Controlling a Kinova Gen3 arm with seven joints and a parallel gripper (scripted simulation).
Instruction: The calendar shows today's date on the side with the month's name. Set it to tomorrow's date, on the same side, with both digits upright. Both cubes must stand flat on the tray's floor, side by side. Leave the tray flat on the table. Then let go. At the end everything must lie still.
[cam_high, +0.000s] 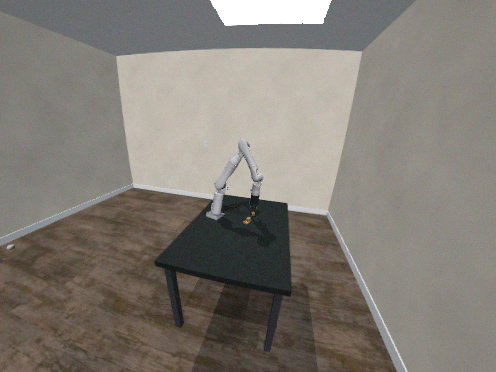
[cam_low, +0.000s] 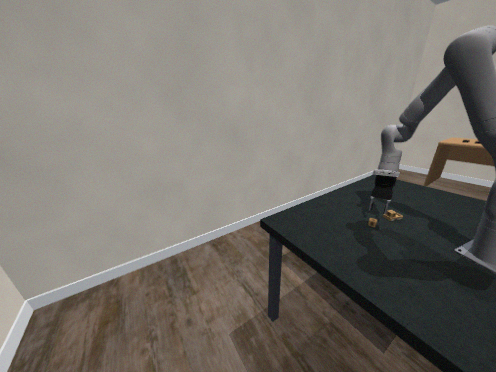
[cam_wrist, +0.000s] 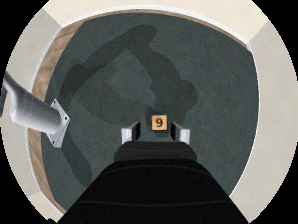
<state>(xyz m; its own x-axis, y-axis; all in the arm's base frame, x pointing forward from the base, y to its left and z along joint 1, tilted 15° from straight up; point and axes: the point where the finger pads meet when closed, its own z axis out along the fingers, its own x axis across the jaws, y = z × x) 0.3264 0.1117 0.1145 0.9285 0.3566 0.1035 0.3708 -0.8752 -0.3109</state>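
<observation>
The wooden date cube is 8 cm below my hand and 1 cm to the left of it.
</observation>
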